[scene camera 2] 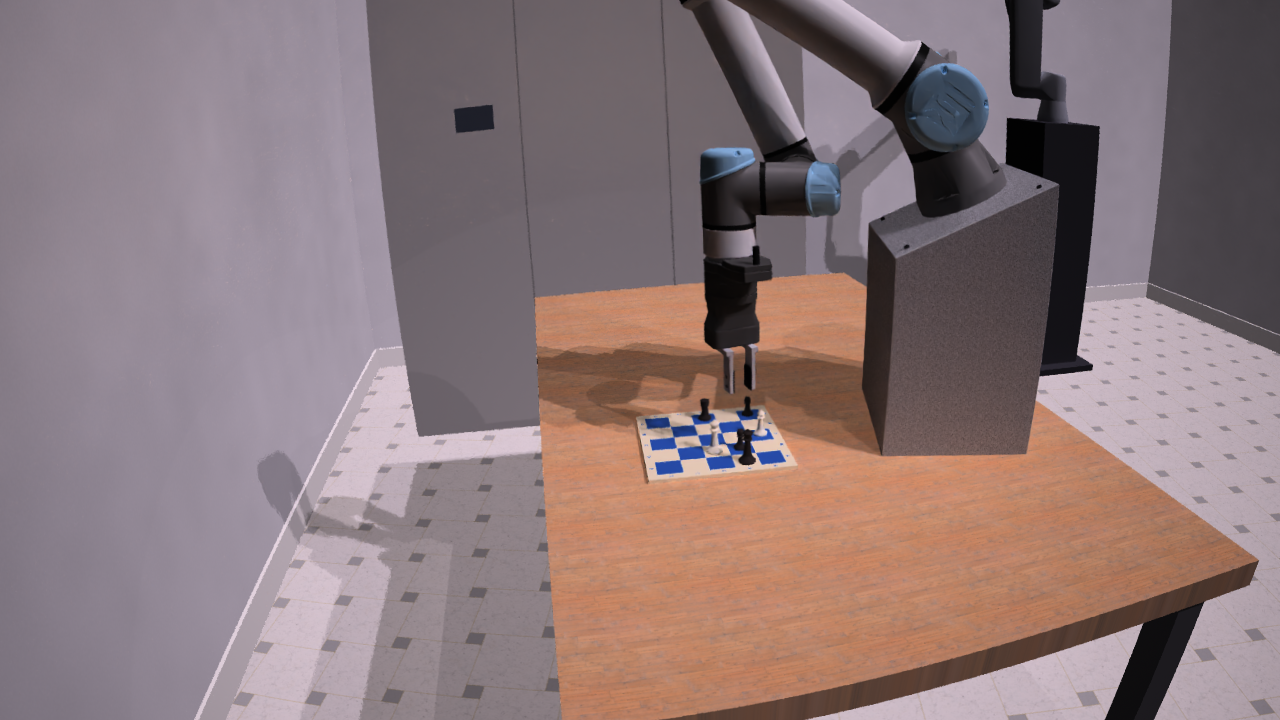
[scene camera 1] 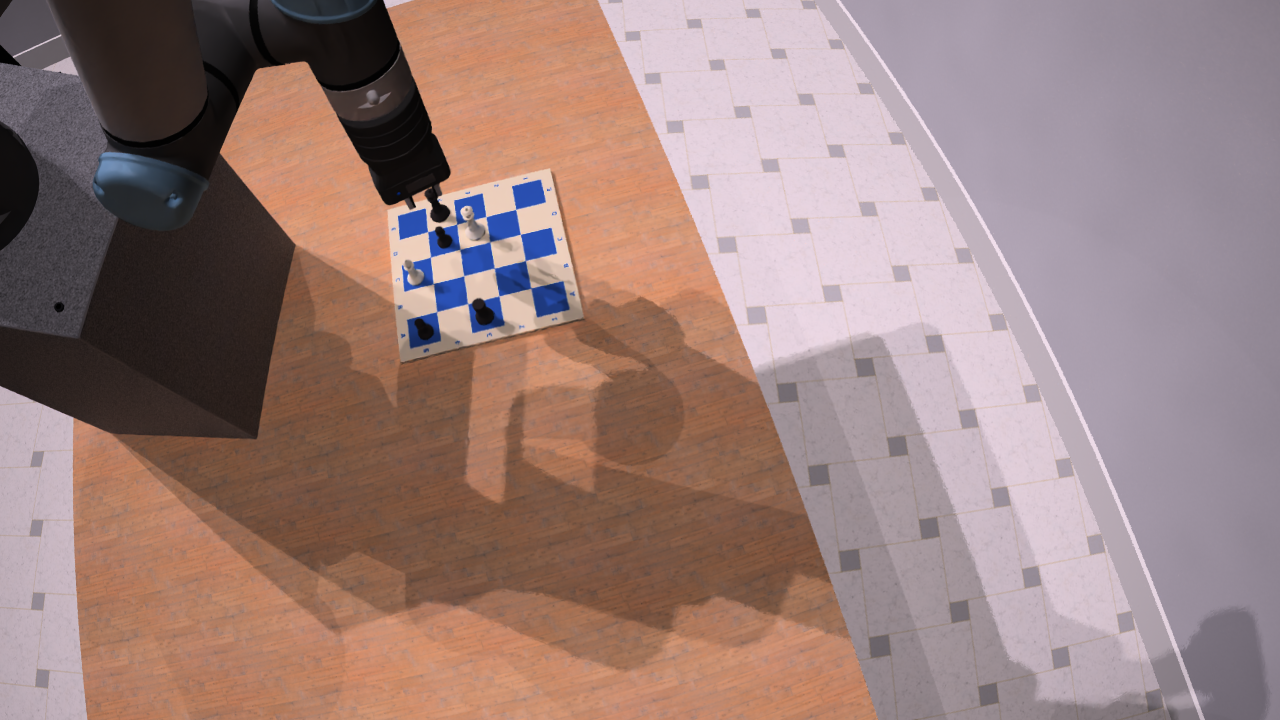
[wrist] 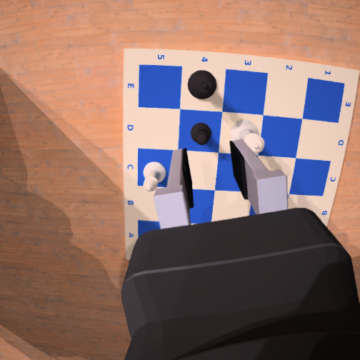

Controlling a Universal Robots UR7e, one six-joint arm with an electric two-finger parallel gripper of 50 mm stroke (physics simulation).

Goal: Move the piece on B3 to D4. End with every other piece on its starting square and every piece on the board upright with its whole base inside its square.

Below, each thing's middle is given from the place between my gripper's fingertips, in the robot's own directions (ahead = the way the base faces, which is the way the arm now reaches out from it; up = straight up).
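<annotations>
There's the chessboard (scene camera 1: 521,267), which is 4 cm to the right of my hand and 4 cm ahead of it, and it sits 10 cm below it.
</annotations>
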